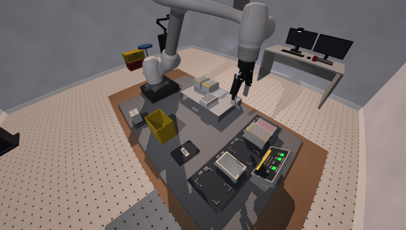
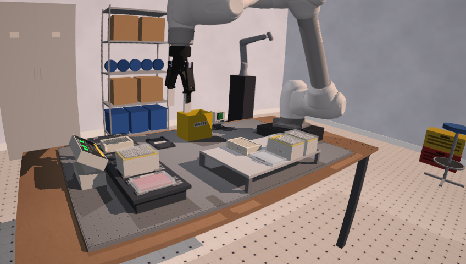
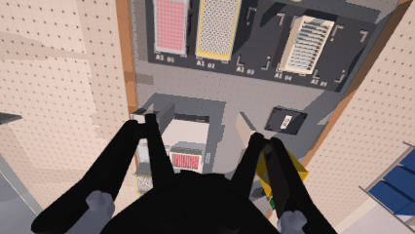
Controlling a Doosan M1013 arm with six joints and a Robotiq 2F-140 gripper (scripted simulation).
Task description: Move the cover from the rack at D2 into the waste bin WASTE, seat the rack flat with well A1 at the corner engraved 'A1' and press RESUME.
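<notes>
Right now the tip rack is 15 cm ahead of my hand, 3 cm to the right of it and 17 cm below it. Round my hand: reservoir (12 cm ahead, 27 cm to the right, 20 cm below); pink plate (18 cm ahead, 9 cm to the left, 21 cm below); shelf (31 cm behind, 18 cm to the left, 21 cm below).
</notes>
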